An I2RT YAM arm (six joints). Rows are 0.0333 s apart.
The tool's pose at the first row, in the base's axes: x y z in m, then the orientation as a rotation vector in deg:
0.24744, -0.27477, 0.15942, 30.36, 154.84, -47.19
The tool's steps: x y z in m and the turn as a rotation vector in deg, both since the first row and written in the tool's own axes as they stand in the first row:
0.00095, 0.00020, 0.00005, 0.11, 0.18, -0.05
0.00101, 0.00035, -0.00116, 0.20, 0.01, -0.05
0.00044, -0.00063, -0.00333, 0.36, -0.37, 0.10
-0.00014, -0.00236, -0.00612, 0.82, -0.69, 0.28
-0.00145, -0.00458, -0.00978, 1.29, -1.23, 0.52
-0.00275, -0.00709, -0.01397, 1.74, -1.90, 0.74
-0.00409, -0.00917, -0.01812, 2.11, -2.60, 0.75
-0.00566, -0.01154, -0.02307, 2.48, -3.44, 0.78
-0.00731, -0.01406, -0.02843, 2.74, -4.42, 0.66
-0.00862, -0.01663, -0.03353, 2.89, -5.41, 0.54
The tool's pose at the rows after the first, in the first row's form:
0.24668, -0.27439, 0.15895, 30.42, 155.00, -47.35
0.24651, -0.27356, 0.15983, 30.34, 154.82, -47.48
0.24630, -0.27322, 0.16224, 30.37, 154.36, -47.68
0.24570, -0.27309, 0.16552, 30.52, 153.85, -48.29
0.24542, -0.27304, 0.16999, 30.64, 153.11, -48.90
0.24494, -0.27290, 0.17502, 30.65, 152.27, -49.48
0.24468, -0.27246, 0.17982, 30.36, 151.53, -50.01
0.24439, -0.27185, 0.18549, 30.02, 150.64, -50.53
0.24405, -0.27113, 0.19159, 29.38, 149.73, -50.94
0.24342, -0.27051, 0.19738, 28.72, 148.84, -51.18

